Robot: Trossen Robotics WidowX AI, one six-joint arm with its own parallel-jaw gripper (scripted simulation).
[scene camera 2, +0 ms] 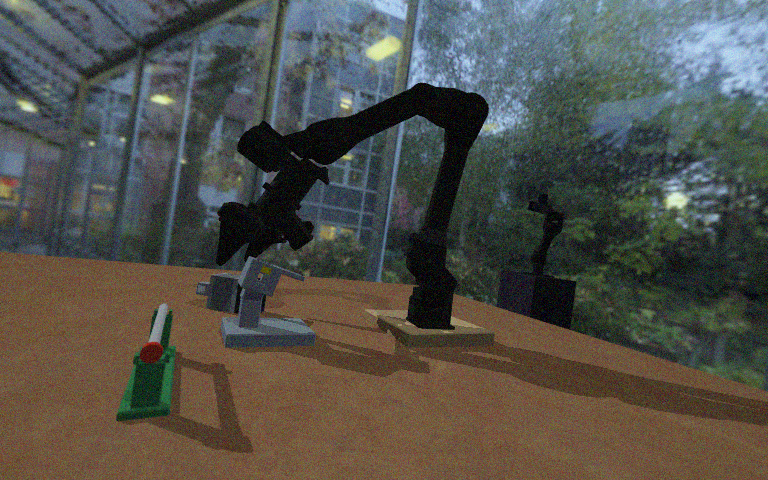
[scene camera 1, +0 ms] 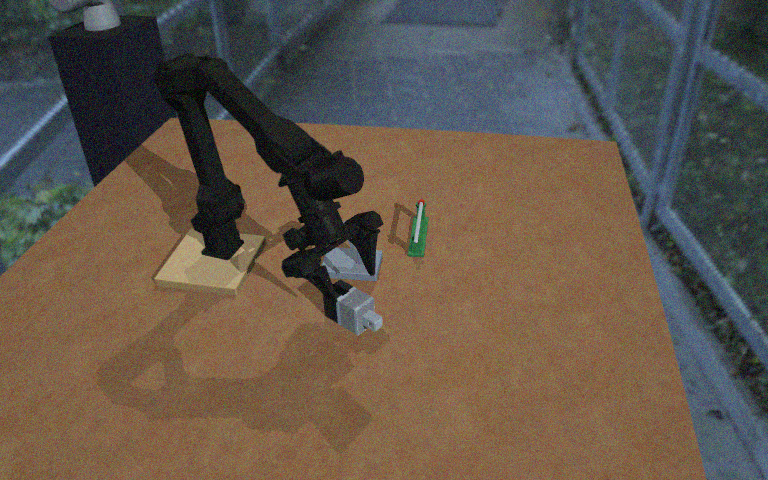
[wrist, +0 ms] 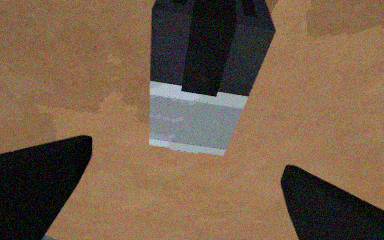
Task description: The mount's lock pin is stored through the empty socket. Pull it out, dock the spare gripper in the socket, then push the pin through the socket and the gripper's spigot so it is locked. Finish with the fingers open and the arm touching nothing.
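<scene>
My gripper open, holding nothing. Gripper visible in scene camera 2, wrist view too. Spare gripper and lock pin in view.
</scene>
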